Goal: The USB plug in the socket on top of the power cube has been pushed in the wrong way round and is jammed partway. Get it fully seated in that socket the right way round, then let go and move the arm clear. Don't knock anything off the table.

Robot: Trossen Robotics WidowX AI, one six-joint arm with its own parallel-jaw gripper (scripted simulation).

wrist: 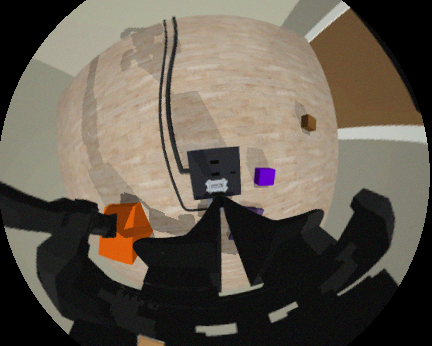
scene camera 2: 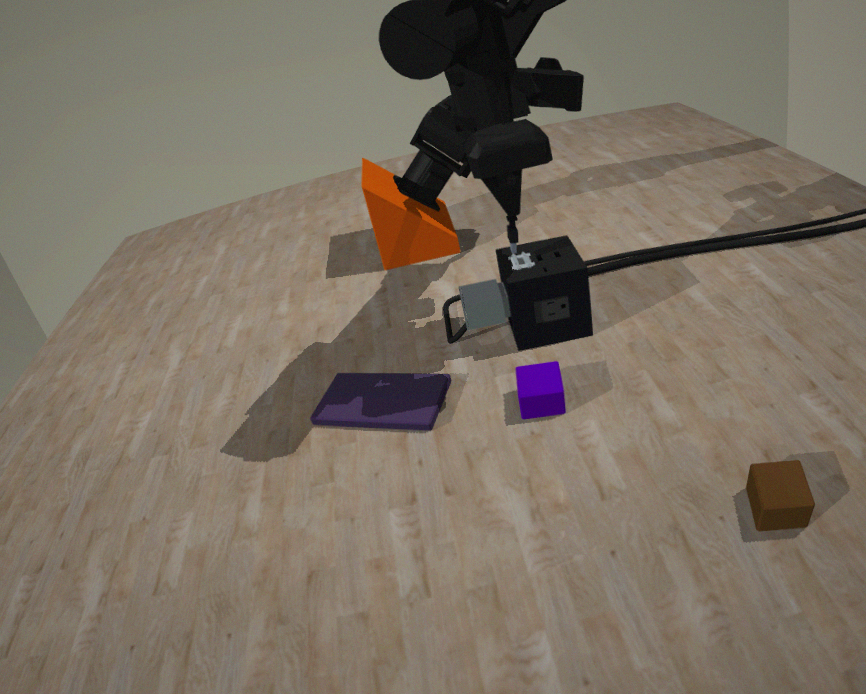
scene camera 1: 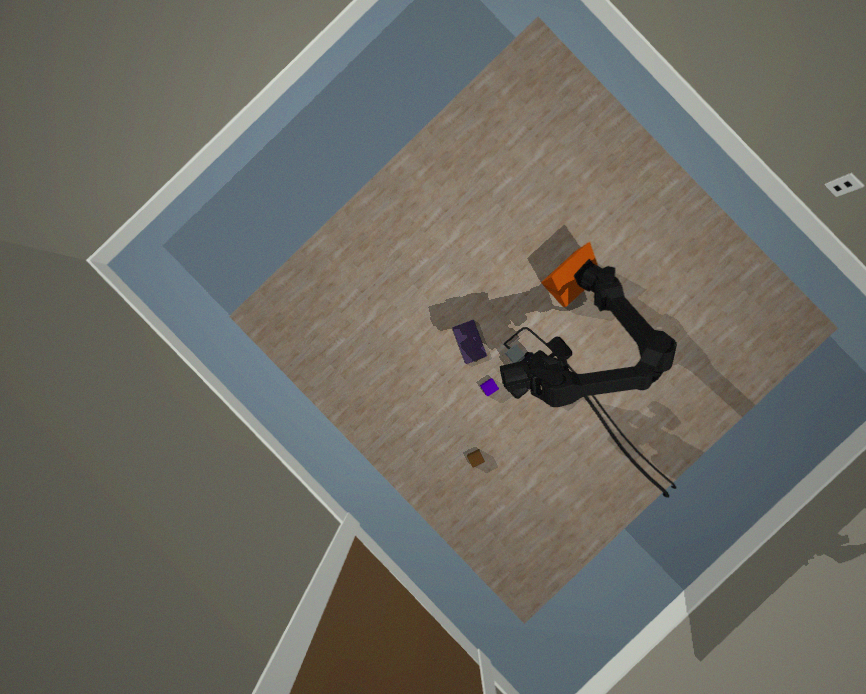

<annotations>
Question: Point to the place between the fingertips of my gripper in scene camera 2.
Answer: At 513, 213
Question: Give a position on a flat purple slab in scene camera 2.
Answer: At 368, 400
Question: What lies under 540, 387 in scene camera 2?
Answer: A purple cube.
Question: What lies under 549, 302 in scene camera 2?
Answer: A black power cube.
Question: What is my gripper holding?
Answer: A USB plug.
</annotations>
